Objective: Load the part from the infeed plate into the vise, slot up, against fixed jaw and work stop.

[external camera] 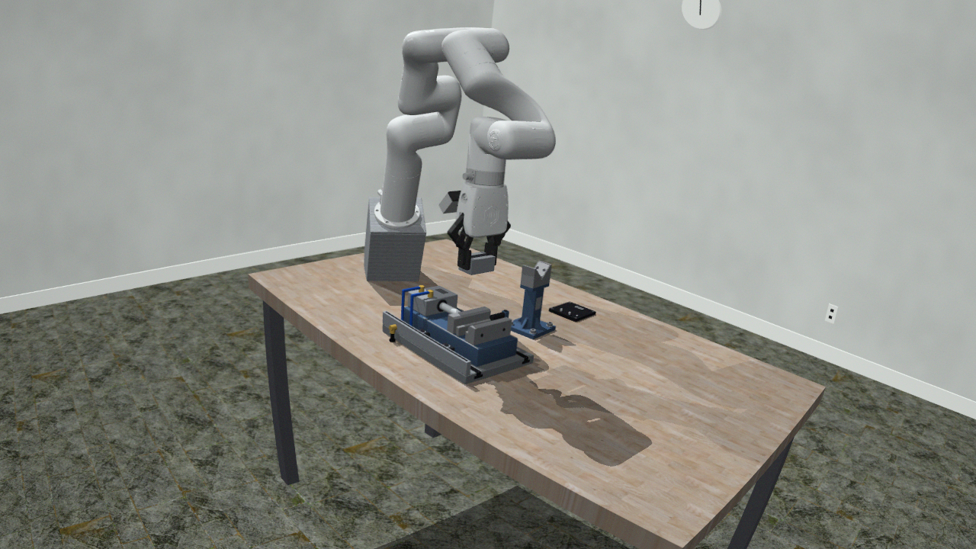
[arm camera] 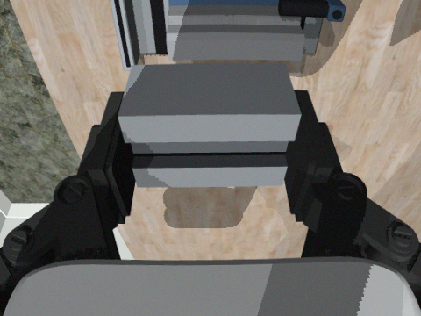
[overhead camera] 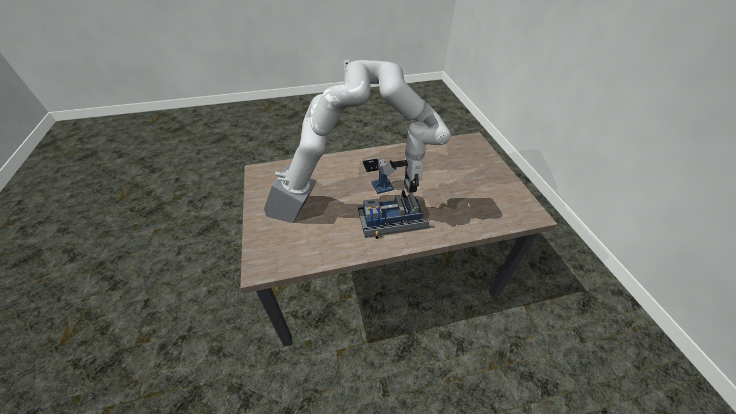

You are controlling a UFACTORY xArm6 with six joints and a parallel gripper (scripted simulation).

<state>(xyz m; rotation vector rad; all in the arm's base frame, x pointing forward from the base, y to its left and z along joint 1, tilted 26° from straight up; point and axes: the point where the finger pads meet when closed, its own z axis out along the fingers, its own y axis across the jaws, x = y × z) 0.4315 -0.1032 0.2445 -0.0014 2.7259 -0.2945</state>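
The fixed jaw is 3 cm ahead of my hand, 2 cm to the left of it and 15 cm below it. Round my hand: dark work stop rod 1 cm ahead, 7 cm to the left, 14 cm below; grey block right at my hand; moving jaw 3 cm behind, 2 cm to the left, 15 cm below.
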